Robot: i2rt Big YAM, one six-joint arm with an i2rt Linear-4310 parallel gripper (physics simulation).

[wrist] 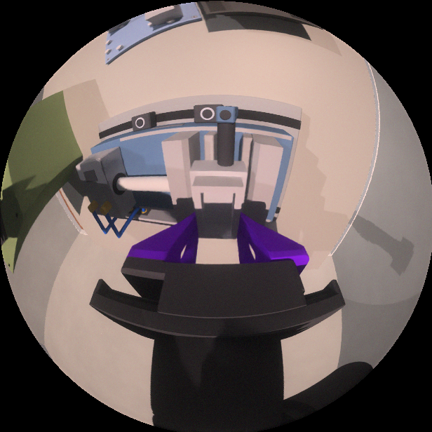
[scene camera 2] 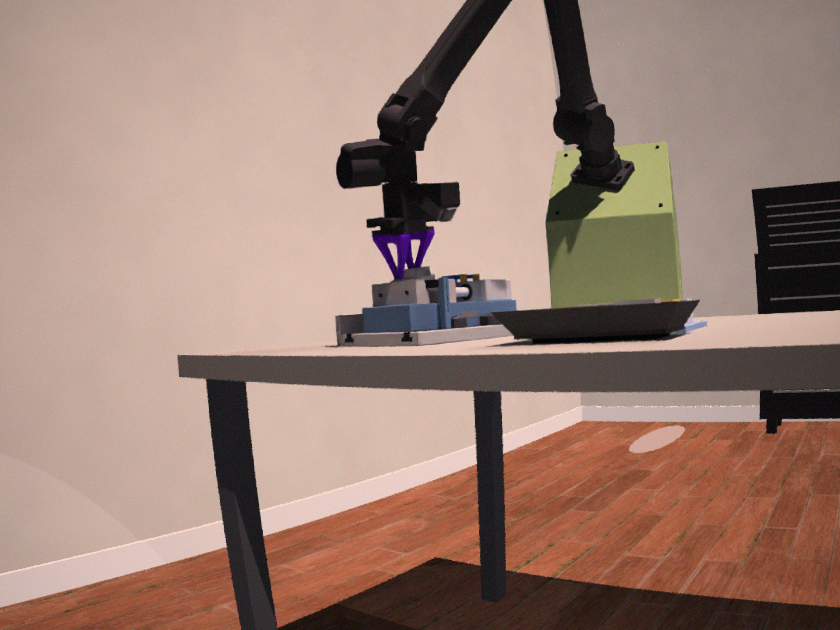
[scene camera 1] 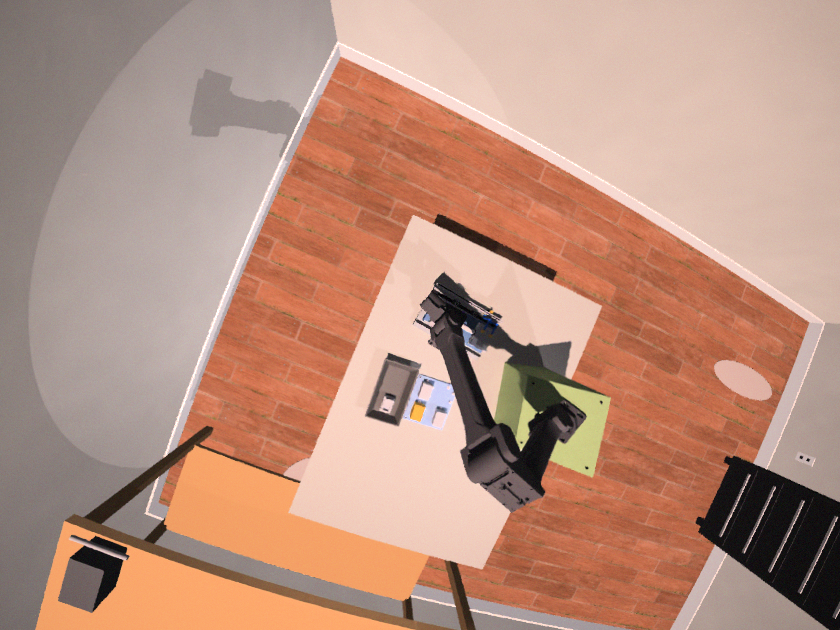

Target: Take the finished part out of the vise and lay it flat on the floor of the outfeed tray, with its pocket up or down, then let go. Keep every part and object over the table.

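Frame: origin at the arm's base, x left, y ahead, z down, level; centimetres.
Seen in the pictures: gripper, fingertip midpoint: (scene camera 2: pixel 406 277); arm's base, origin of the base link: (scene camera 2: pixel 603 174) (scene camera 1: pixel 564 420).
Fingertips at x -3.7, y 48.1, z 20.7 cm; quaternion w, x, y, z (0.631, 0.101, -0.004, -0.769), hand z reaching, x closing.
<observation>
Offsets run from my fingertips to a thing's top centre.
The finished part {dx +1.3, dy -0.3, dz -1.5 cm} (scene camera 2: pixel 419 271) (wrist: pixel 218 171), a light grey block, sits upright between the jaws of the vise {dx -0.3, dy -6.7, dz +0.5 cm} (scene camera 2: pixel 400 318) (wrist: pixel 142 157), its top above them. My gripper (scene camera 2: pixel 400 276) (wrist: pixel 217 217) points down and is shut on the part; the purple fingers are at its two sides, at the end nearest the wrist. In scene camera 1 the arm hides the part and fingertips. The outfeed tray (scene camera 1: pixel 400 374) (scene camera 2: pixel 590 323) is dark grey with sloping walls and stands apart from the vise. A small light grey block {dx +41.8, dy -5.9, dz +5.7 cm} (scene camera 1: pixel 387 402) lies inside it.
A light blue plate {dx +31.1, dy -19.7, dz +9.6 cm} (scene camera 1: pixel 441 393) (wrist: pixel 135 38) with white blocks and an orange one is beside the tray. A dark cylinder with a blue cap (wrist: pixel 225 142) is close by the part. Blue hoses (wrist: pixel 120 227) are at the vise's side. The green box (scene camera 1: pixel 583 447) (scene camera 2: pixel 614 261) stands under the arm's base.
</observation>
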